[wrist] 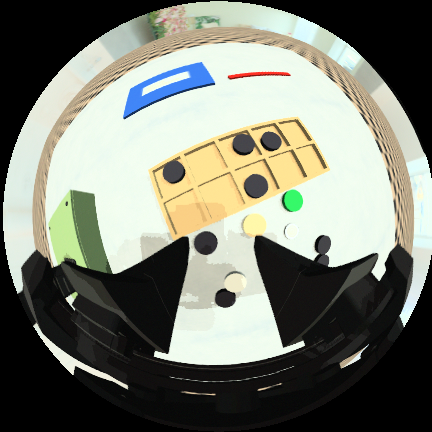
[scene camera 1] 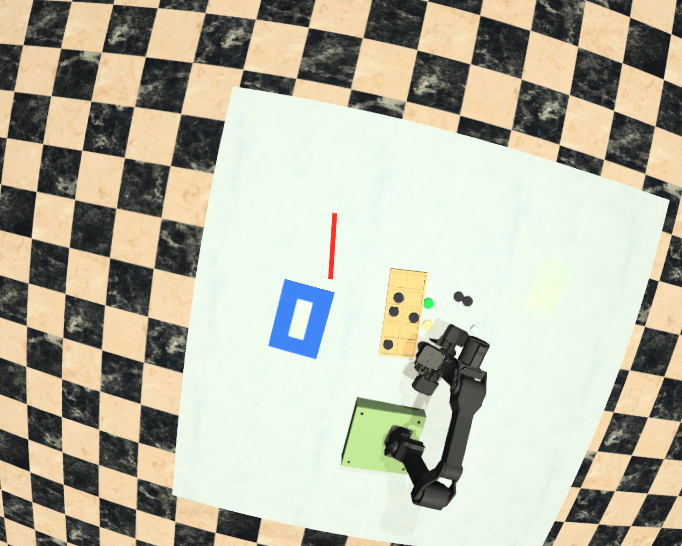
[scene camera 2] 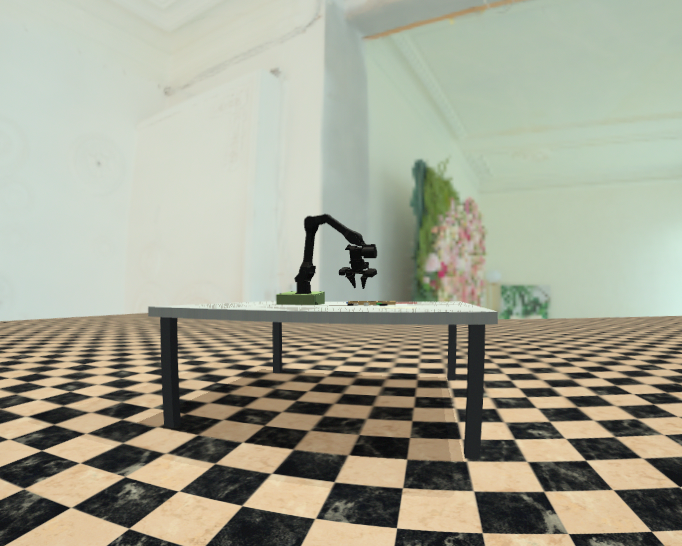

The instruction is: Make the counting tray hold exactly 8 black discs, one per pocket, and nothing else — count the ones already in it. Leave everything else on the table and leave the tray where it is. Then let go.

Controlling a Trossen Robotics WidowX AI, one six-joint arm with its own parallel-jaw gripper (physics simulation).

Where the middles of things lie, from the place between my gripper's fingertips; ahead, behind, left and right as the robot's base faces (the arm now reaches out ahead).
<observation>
I see the tan counting tray point(scene camera 1: 412, 284) 80 mm to the left of my hand, 70 mm below it and 40 mm ahead of it.
</observation>
